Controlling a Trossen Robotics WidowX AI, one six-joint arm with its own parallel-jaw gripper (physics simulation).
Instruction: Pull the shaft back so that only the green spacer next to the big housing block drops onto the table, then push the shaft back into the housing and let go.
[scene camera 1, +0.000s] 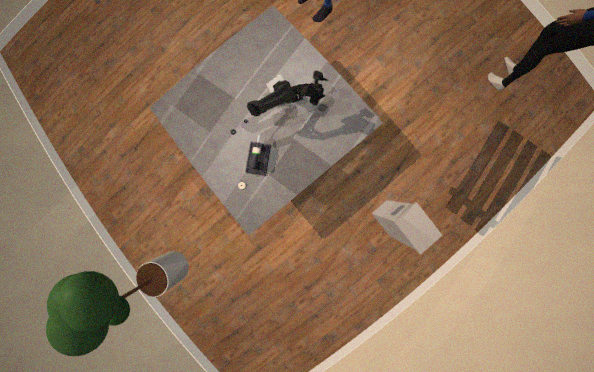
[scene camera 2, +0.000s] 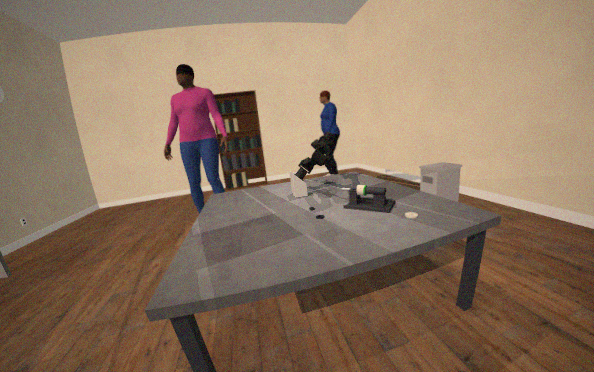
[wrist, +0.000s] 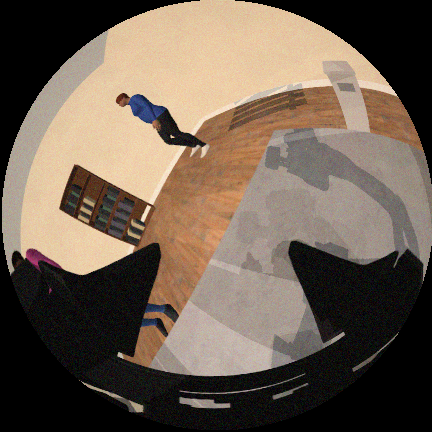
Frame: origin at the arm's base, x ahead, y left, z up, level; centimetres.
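Where they show: gripper, fingertip midpoint: (scene camera 1: 326, 87) (wrist: 226, 249); arm's base at its link origin: (scene camera 1: 278, 87) (scene camera 2: 298, 177).
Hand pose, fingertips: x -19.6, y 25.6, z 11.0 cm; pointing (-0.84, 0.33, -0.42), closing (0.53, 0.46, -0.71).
Note:
Things, the pixels of their top centre, and the offset from my fingertips. "spot": a spot on its surface instead. Level surfaces: height alone.
- green spacer at its top centre: (scene camera 2: 365, 185) dy -0.8, dx +61.0, dz -12.1 cm
- pale shaft at a spot on its surface: (scene camera 2: 346, 189) (scene camera 1: 257, 139) spot: dy -8.0, dx +53.7, dz -14.7 cm
- cream disc at its top centre: (scene camera 2: 411, 214) (scene camera 1: 241, 185) dy +8.0, dx +84.5, dz -21.8 cm
- table at its surface level: dz -22.7 cm
A dark fixture (scene camera 1: 263, 173) (scene camera 2: 368, 206) stands on the table, carrying a big black housing block (scene camera 2: 376, 194). A green spacer (scene camera 2: 364, 190) sits on the shaft line against the housing's left side in scene view 2, with a wider cream spacer (scene camera 1: 256, 149) (scene camera 2: 360, 190) beside it. The pale shaft (scene camera 1: 258, 137) (scene camera 2: 346, 189) sticks out at the end away from the housing. My gripper (scene camera 1: 324, 90) (wrist: 226, 249) is open and empty, raised above the table and well apart from the fixture. The fixture and spacers do not show in the wrist view.
A cream disc (scene camera 1: 242, 185) (scene camera 2: 411, 215) lies beyond the fixture's housing end. Two small black rings (scene camera 1: 233, 132) (scene camera 1: 246, 121) (scene camera 2: 320, 217) (scene camera 2: 312, 208) lie on the table (scene camera 1: 200, 102) (scene camera 2: 240, 237). A white panel (scene camera 1: 272, 83) (scene camera 2: 299, 185) stands beside the arm's base.

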